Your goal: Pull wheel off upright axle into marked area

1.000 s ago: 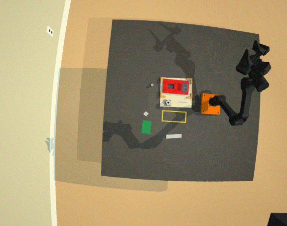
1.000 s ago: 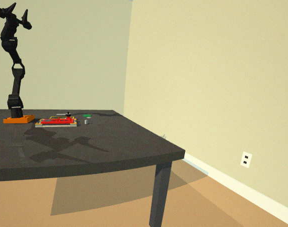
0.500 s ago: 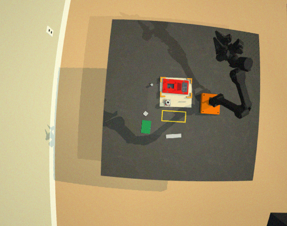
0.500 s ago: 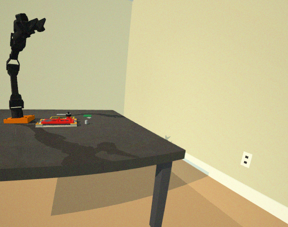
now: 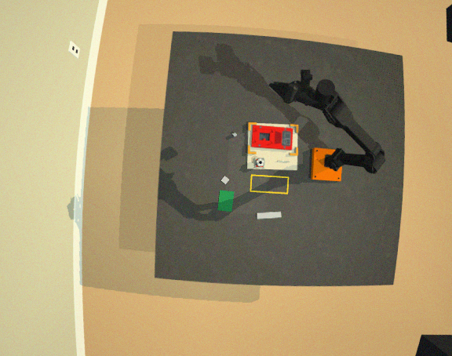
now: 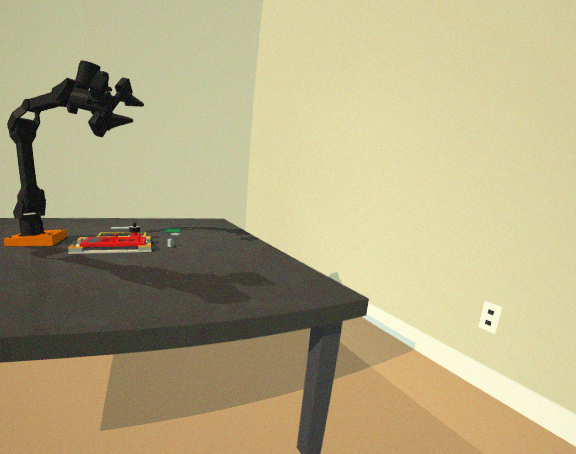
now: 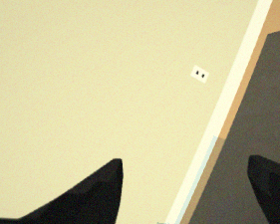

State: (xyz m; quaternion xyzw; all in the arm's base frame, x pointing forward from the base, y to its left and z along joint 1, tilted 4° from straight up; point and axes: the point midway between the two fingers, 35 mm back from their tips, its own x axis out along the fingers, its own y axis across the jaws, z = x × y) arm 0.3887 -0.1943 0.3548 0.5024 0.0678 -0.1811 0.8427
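Now: the wheel 40 mm behind my gripper tip, 250 mm to the left of it and 370 mm below it. Round my gripper tip: grey bar (130 mm behind, 500 mm to the left, 400 mm below); upright axle (40 mm behind, 250 mm to the left, 370 mm below).
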